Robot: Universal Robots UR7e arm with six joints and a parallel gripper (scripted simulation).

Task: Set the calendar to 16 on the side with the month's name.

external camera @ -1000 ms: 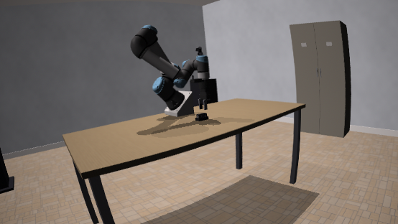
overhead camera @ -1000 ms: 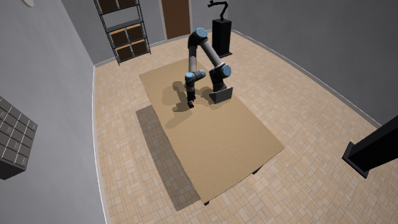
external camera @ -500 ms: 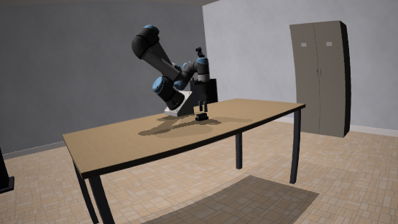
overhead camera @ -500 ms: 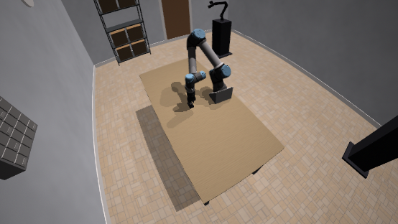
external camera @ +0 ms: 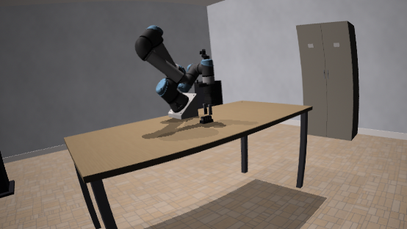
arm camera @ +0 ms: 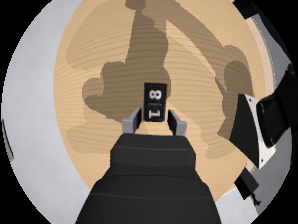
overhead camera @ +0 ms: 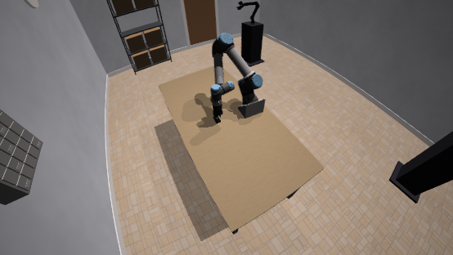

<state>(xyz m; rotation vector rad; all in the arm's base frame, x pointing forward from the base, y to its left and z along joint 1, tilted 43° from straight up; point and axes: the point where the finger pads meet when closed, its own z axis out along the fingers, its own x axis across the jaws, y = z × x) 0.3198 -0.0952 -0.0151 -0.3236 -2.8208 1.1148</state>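
Right now my hand is 40 mm above the black date cube. From my hand the other things lie so: dark calendar tray: 20 mm to the right, 60 mm below.
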